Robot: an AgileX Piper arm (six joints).
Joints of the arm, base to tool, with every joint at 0 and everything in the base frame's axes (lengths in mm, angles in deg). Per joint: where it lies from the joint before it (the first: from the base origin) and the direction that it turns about. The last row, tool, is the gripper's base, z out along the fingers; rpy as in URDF.
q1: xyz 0 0 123 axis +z
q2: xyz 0 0 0 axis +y
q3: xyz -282.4 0 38.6 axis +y
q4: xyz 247.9 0 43.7 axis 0.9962 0 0.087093
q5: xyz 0 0 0 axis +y
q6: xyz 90.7 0 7.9 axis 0.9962 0 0.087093
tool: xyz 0 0 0 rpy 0 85.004 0
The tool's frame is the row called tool.
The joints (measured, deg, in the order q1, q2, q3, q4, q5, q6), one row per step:
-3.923, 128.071, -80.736, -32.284, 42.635, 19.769
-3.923, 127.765, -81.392, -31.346, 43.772, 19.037
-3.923, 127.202, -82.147, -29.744, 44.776, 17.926
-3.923, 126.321, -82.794, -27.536, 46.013, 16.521
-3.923, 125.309, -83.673, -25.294, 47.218, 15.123
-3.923, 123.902, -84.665, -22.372, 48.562, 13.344
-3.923, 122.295, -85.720, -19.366, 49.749, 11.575
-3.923, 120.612, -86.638, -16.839, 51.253, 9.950
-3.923, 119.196, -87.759, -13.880, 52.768, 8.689
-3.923, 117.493, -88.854, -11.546, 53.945, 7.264
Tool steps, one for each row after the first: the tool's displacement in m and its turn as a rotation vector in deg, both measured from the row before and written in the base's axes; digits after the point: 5 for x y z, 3 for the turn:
0.00086, 0.00011, 0.00430, 0.203, 0.255, -0.399
0.00133, 0.00086, 0.00630, 0.708, -0.108, -0.407
0.00041, 0.00151, 0.00800, 1.126, -0.040, -0.553
0.00123, 0.00165, 0.00992, 1.216, -0.444, -0.485
0.00108, 0.00251, 0.01311, 1.746, -0.757, -0.461
0.00112, 0.00287, 0.01499, 1.923, -1.210, -0.310
-0.00030, 0.00250, 0.01522, 1.597, -0.893, -0.127
0.00001, 0.00319, 0.01411, 2.131, -0.961, -0.522
-0.00027, 0.00268, 0.01653, 1.607, -1.512, 0.148

